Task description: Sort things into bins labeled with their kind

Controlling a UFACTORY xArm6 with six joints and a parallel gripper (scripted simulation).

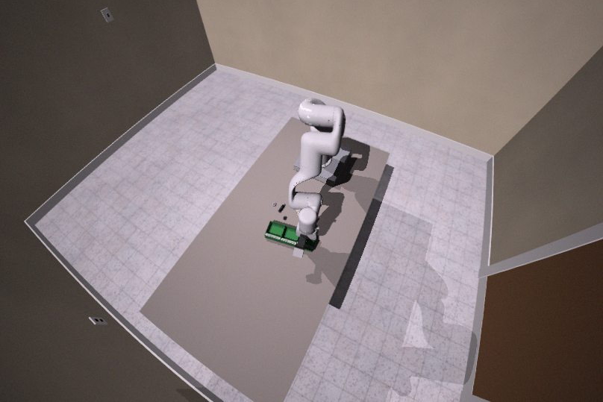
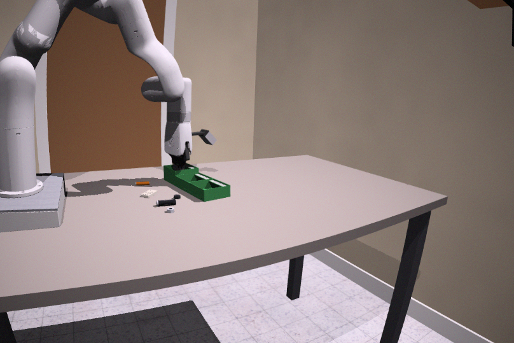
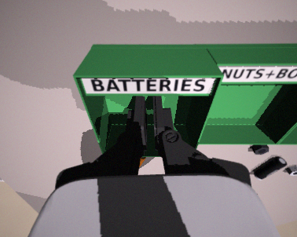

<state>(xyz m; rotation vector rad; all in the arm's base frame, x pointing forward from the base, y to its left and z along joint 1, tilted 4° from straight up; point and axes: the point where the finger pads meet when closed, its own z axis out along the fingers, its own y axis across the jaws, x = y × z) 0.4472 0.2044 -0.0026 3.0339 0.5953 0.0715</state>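
My hand is 30 mm past the black nut, 160 mm to the left of it and 30 mm above it. Also, from my hand: white domino: 110 mm behind, 120 mm to the right, 30 mm below; green three-bin tray: 30 mm ahead, 80 mm to the right, 10 mm below; orange battery: 120 mm behind, 20 mm to the right, 30 mm below.
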